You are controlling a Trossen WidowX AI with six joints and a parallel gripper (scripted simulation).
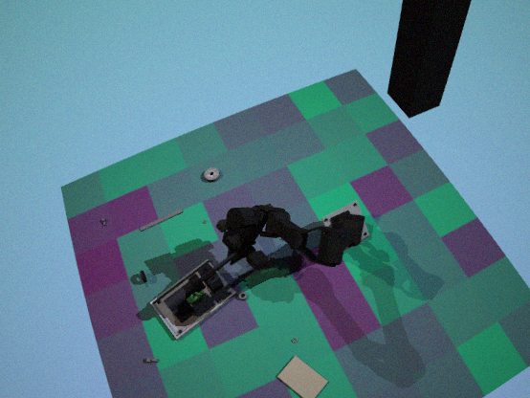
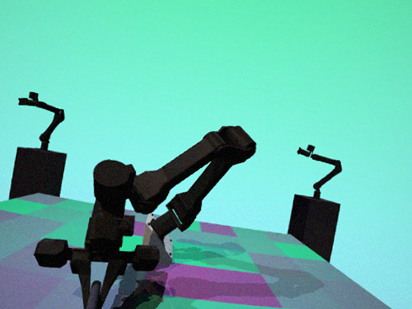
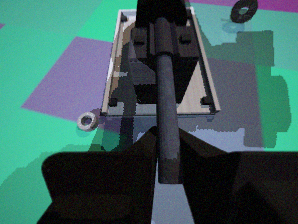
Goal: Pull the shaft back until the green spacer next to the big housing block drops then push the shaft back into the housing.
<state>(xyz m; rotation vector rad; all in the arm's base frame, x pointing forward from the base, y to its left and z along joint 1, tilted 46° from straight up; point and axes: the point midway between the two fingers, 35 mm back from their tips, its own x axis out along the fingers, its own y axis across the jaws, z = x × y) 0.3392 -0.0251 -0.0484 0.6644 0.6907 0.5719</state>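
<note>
The shaft lies 5 cm ahead of my gripper tip, 1 cm to the left of it and 3 cm above it. Round my gripper tip: thin grey rod 15 cm ahead, 28 cm to the right, 5 cm below; then grey washer 7 cm behind, 37 cm to the right, 5 cm below; then green spacer 14 cm ahead, 4 cm to the left, 4 cm below.
</note>
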